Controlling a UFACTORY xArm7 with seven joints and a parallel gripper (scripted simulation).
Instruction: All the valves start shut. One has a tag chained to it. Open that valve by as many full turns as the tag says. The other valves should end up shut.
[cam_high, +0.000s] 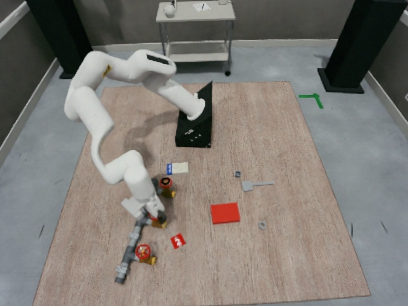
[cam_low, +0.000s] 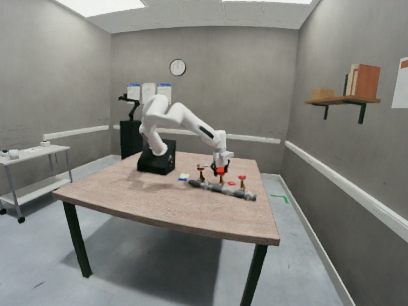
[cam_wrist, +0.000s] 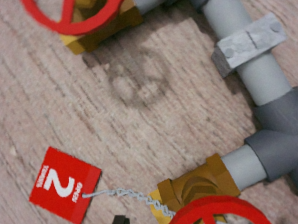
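Now: the red square tag 7 cm ahead of my hand, 9 cm to the left of it and 10 cm below it. Also, from my hand: grey key-shaped tool (21 cm behind, 43 cm to the left, 10 cm below); white card (28 cm behind, 5 cm to the left, 10 cm below); red block (6 cm behind, 29 cm to the left, 9 cm below).
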